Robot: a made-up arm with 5 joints.
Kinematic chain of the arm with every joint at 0, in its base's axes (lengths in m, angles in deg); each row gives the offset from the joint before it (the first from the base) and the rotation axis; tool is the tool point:
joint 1: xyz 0 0 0.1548 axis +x
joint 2: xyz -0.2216 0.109 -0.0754 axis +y
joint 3: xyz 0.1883 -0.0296 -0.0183 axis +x
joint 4: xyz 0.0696 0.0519 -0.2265 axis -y
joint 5: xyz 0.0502 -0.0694 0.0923 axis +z
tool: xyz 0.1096 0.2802 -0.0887
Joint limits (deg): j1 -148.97..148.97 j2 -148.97..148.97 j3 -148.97..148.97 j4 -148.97..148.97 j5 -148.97..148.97
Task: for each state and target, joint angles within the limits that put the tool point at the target. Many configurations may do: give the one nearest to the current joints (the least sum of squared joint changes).
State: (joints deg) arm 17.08 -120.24 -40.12 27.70 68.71
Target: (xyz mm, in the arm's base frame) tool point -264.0 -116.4 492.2
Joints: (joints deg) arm 7.41 -148.97 -76.31 26.88 31.15
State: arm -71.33 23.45 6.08 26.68 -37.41
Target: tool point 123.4 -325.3 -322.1
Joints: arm -60.77 36.22 6.01 14.17 -31.78
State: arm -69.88 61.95 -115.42 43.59 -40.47
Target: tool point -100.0 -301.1 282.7
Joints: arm -98.25 30.72 -148.97 96.06 -21.01
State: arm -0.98 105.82 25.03 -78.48 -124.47
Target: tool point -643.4 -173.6 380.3
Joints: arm -1.12 148.97 -0.18 -103.19 -121.06
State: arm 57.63 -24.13 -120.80 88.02 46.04
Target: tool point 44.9 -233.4 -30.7
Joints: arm 37.98 -36.49 -121.00 93.40 41.82
